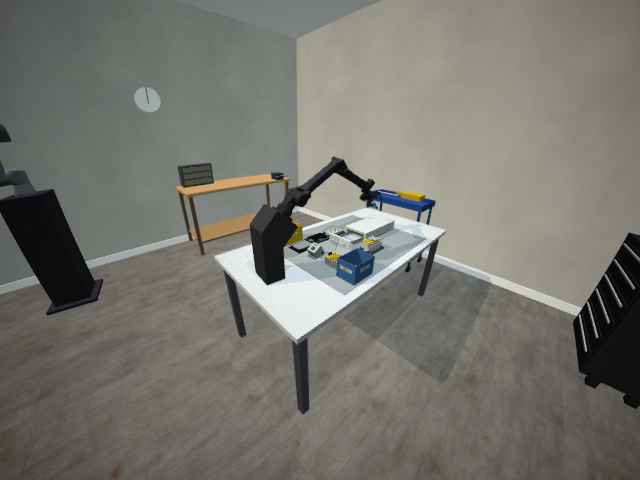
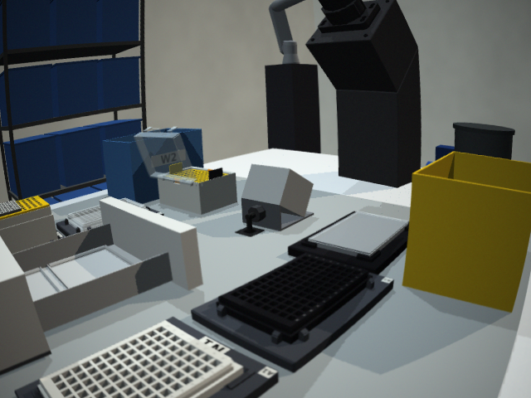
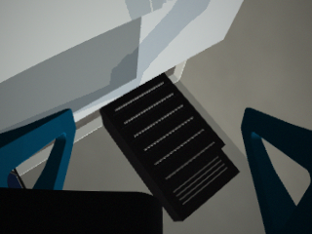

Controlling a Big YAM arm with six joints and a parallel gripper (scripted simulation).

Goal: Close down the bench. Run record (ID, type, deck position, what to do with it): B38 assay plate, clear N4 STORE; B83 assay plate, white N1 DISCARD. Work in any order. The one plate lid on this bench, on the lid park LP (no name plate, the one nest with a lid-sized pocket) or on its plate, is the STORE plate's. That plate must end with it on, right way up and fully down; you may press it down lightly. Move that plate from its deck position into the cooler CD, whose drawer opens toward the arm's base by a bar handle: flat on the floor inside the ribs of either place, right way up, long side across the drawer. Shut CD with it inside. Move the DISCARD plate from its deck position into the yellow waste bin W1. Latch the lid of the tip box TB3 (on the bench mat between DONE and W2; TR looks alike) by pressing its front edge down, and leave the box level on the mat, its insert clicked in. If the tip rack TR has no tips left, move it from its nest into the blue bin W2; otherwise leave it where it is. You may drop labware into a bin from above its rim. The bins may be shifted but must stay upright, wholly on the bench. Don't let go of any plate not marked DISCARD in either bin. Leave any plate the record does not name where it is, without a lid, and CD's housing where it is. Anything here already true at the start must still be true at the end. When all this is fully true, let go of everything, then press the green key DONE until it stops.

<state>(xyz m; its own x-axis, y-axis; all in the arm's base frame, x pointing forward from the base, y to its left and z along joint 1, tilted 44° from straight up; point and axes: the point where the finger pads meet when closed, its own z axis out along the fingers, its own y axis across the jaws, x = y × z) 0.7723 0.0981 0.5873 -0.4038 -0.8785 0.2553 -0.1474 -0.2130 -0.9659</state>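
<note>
Now: hand 610 mm past the tip box lid, 220 mm to the left of it and 140 mm above it. Round my hand: white plate (360 mm behind, 220 mm below, 160 mm to the left); tip rack TR (320 mm behind, 220 mm to the right, 180 mm below); cooler drawer (370 mm behind, 210 mm below, 30 mm to the right).
</note>
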